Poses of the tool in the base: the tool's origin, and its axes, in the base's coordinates. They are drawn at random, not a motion.
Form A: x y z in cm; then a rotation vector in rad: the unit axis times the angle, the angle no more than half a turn.
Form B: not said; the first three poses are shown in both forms.
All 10 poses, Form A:
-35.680, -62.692, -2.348, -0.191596, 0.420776, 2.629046
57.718, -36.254, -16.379, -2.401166, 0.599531, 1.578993
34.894, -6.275, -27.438, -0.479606, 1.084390, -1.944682
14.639, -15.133, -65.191, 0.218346, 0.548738, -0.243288
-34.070, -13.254, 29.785, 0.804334, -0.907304, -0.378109
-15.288, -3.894, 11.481, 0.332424, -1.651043, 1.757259
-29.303, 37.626, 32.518, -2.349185, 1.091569, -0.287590
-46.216, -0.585, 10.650, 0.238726, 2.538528, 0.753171
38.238, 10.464, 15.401, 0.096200, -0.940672, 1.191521
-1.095, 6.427, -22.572, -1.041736, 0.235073, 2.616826
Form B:
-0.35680, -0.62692, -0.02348, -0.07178, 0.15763, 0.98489, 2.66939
0.57718, -0.36254, -0.16379, -0.81792, 0.20422, 0.53786, 2.93569
0.34894, -0.06275, -0.27438, -0.21057, 0.47610, -0.85381, 2.27765
0.14639, -0.15133, -0.65191, 0.34184, 0.85911, -0.38089, 0.63873
-0.34070, -0.13254, 0.29785, 0.63329, -0.71436, -0.29770, 1.27009
-0.15288, -0.03894, 0.11481, 0.13657, -0.67832, 0.72196, 2.43401
-0.29303, 0.37626, 0.32518, -0.90134, 0.41882, -0.11034, 2.60632
-0.46216, -0.00585, 0.10650, 0.08979, 0.95482, 0.28329, 2.65864
0.38238, 0.10464, 0.15401, 0.06324, -0.61840, 0.78331, 1.52113
-0.01095, 0.06427, -0.22572, -0.36858, 0.08317, 0.92587, 2.82635

